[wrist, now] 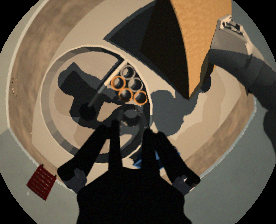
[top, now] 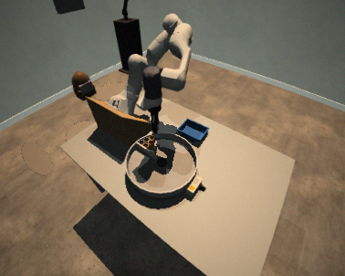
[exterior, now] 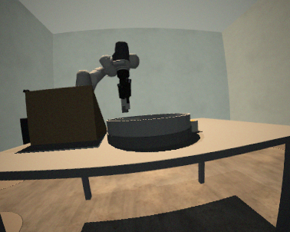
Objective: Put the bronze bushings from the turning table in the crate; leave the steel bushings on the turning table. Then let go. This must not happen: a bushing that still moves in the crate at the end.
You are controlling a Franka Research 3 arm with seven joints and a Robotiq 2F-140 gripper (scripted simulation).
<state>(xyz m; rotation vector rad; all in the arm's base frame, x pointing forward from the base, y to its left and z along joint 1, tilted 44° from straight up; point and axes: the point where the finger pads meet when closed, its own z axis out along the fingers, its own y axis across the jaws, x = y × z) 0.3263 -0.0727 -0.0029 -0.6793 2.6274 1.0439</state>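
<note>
The round grey turning table lies 130 mm below my hand, 110 mm to the right of it and 110 mm ahead of it. Also, from my hand: blue crate (260 mm to the left, 150 mm below, 130 mm ahead).
</note>
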